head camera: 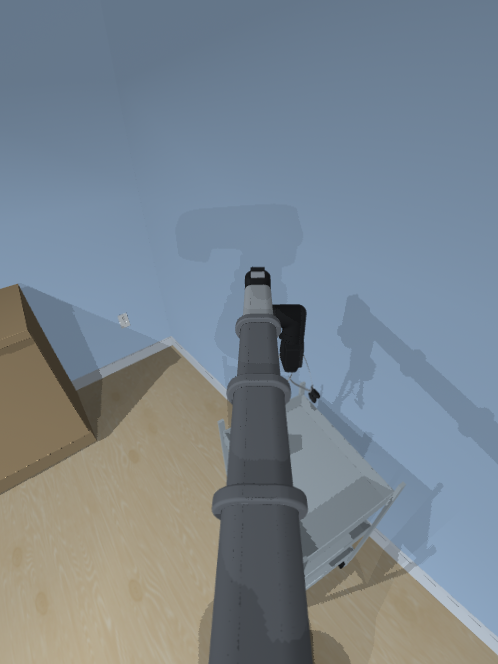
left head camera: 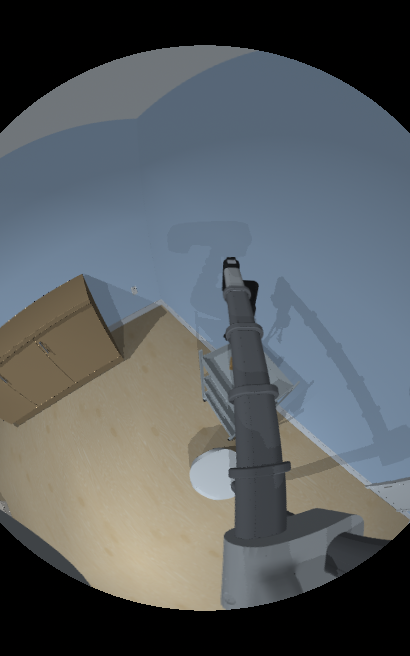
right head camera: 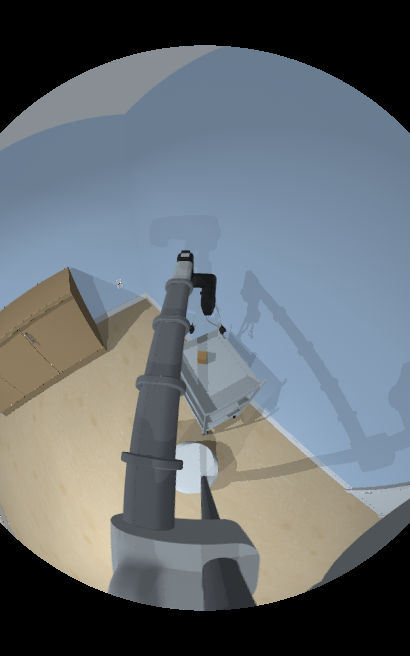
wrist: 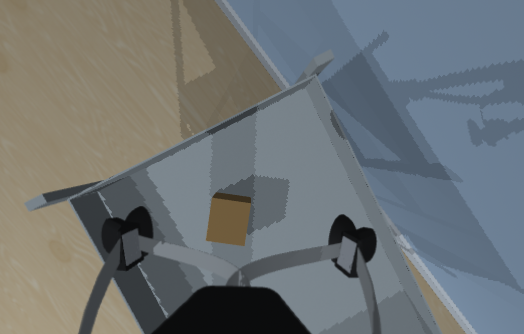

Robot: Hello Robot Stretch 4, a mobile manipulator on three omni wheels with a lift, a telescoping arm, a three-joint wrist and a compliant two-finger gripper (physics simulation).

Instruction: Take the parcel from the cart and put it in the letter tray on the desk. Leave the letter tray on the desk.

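Pixels of known places: gripper, fingertip midpoint: (right head camera: 206, 332) (wrist: 242, 230); robot's base, origin of the base link: (left head camera: 217, 472) (right head camera: 190, 466).
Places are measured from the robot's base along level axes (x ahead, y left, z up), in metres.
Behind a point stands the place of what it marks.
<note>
The parcel, a small orange-brown box (right head camera: 202, 357) @[x 0.616, y -0.072, z 0.684 m] (wrist: 228, 221) @[x 0.634, y -0.068, z 0.684 m], lies on the top tray of the grey cart (right head camera: 235, 372) @[x 0.550, y -0.261, z 0.634 m] (wrist: 295, 135) @[x 0.750, y -0.153, z 0.634 m]. In the left head camera view a sliver of the parcel (left head camera: 231, 363) @[x 0.616, y -0.049, z 0.685 m] shows beside the arm. The cart also shows in the head camera view (head camera: 332, 471) @[x 0.549, y -0.232, z 0.634 m], partly behind the arm. My gripper (right head camera: 207, 329) @[x 0.665, y -0.087, z 0.843 m] (wrist: 242, 230) @[x 0.665, y -0.087, z 0.843 m] is open and empty, pointing down above the cart. In the wrist view the parcel shows between the two spread fingertips, a little beyond them and nearer the left one. The desk and the letter tray do not show.
Blue walls meet in a corner behind the cart, and one wall runs close along the cart's side. A brown cabinet (head camera: 42, 407) @[x 0.941, y 1.084, z 0.448 m] (left head camera: 75, 340) @[x 0.837, y 1.207, z 0.577 m] (right head camera: 60, 335) @[x 0.829, y 1.217, z 0.530 m] stands at the left. A round white stool or table (left head camera: 214, 474) @[x -0.003, y 0.030, z 0.187 m] (right head camera: 195, 467) @[x 0.004, y -0.045, z 0.187 m] stands in front of the cart, below the arm.
</note>
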